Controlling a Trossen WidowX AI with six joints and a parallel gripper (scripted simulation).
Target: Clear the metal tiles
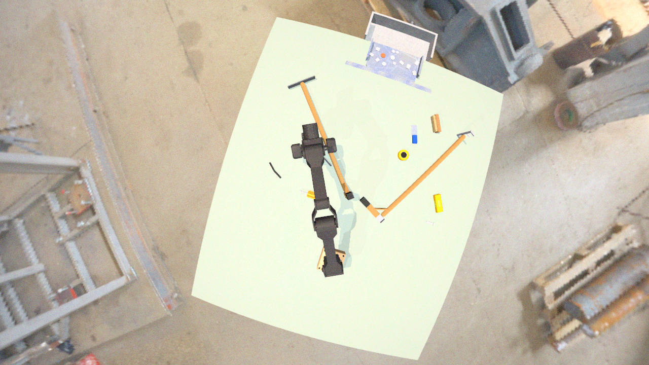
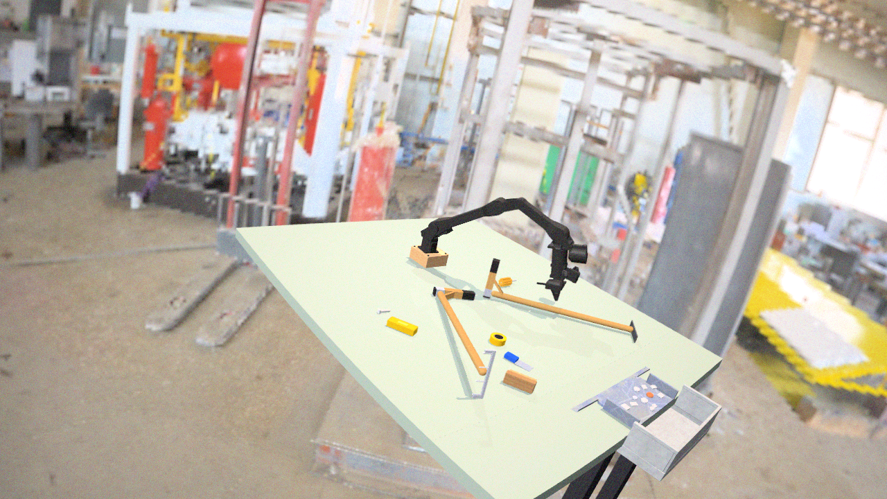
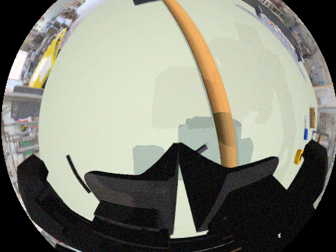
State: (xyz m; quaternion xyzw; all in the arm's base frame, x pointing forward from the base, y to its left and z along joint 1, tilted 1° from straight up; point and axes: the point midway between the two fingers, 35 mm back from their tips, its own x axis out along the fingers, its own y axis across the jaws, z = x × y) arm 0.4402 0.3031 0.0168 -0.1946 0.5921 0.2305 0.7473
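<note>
Now: gripper tip 6 cm short of the long scraper, 3 cm below it and 2 cm to the left of it. Round my gripper tip: black bent piece: 18 cm behind, 12 cm to the left, 3 cm below; then yellow tape roll: 39 cm to the right, 15 cm ahead, 2 cm below; then yellow-handled screwdriver: 20 cm behind, 8 cm to the right, 1 cm below.
</note>
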